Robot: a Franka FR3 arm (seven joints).
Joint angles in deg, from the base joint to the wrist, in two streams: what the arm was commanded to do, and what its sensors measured. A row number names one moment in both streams.
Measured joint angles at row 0:
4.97, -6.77, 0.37, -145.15, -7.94, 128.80, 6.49
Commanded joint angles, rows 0 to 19:
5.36, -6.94, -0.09, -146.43, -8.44, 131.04, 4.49
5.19, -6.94, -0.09, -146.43, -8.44, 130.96, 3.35
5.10, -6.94, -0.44, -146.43, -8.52, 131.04, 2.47
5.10, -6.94, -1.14, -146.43, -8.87, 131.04, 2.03
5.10, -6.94, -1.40, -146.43, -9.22, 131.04, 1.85
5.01, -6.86, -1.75, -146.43, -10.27, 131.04, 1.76
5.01, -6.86, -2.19, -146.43, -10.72, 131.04, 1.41
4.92, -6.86, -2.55, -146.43, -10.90, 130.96, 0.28
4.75, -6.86, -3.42, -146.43, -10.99, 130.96, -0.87
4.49, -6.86, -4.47, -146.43, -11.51, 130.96, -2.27
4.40, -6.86, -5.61, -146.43, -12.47, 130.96, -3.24
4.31, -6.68, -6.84, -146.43, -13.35, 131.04, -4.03
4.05, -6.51, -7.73, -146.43, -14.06, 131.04, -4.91
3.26, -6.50, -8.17, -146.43, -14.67, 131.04, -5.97
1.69, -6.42, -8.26, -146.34, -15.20, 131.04, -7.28
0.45, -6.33, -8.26, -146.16, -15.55, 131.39, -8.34
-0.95, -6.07, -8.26, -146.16, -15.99, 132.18, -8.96
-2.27, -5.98, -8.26, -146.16, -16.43, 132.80, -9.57
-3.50, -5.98, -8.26, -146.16, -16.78, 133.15, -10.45
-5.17, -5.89, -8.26, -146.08, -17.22, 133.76, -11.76
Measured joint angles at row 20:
-0.87, -6.56, -8.50, -145.23, -15.72, 130.79, -8.29
